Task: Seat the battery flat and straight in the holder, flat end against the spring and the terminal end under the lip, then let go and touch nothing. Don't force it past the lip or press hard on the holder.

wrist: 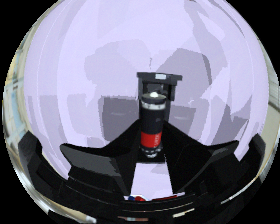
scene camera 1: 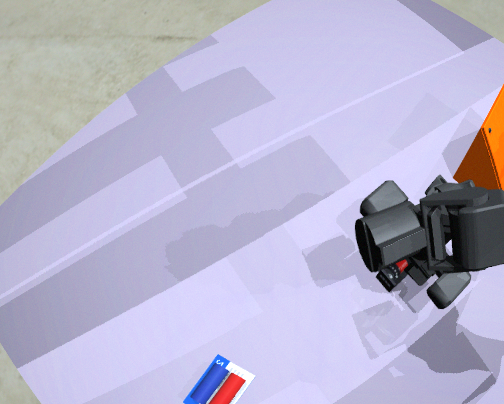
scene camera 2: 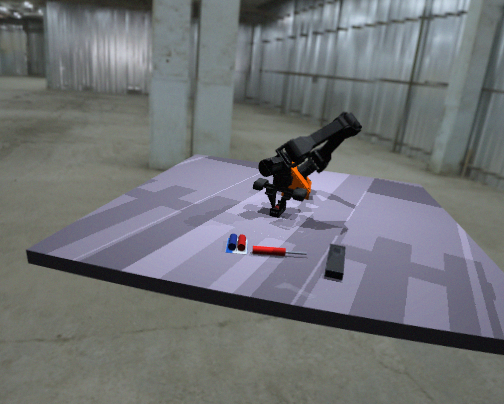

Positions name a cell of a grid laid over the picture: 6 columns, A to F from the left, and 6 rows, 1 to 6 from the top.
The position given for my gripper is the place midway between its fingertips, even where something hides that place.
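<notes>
In the wrist view I find a battery (wrist: D3), and my gripper (wrist: D4) is in that picture too. Scene camera 1 shows me my gripper (scene camera 1: E4). Scene camera 2 has the gripper (scene camera 2: D4) as well.
</notes>
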